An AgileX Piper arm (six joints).
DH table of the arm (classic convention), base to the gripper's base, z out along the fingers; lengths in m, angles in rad. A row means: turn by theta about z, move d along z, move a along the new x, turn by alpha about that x. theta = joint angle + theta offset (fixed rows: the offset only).
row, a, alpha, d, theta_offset
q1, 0, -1.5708, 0.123, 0
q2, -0.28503, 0, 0, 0.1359
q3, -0.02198, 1.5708, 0, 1.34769
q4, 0, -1.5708, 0.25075, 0
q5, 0, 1.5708, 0, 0
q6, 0, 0, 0.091, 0
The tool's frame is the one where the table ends.
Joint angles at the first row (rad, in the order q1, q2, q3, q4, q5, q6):
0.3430, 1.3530, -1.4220, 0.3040, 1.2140, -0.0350
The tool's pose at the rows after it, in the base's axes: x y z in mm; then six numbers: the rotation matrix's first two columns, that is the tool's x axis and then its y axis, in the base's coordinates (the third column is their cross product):
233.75 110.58 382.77 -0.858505 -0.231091 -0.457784 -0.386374 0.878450 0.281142
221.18 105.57 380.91 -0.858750 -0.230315 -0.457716 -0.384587 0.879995 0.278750
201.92 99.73 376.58 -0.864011 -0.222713 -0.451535 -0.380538 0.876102 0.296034
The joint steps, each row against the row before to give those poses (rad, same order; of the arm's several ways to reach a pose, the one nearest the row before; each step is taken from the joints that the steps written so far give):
0.0000, -0.0250, 0.0560, 0.0000, 0.0000, 0.0000
-0.0010, -0.0480, 0.0480, -0.0030, 0.0000, 0.0010
-0.0020, -0.0710, 0.0740, 0.0170, 0.0020, 0.0020

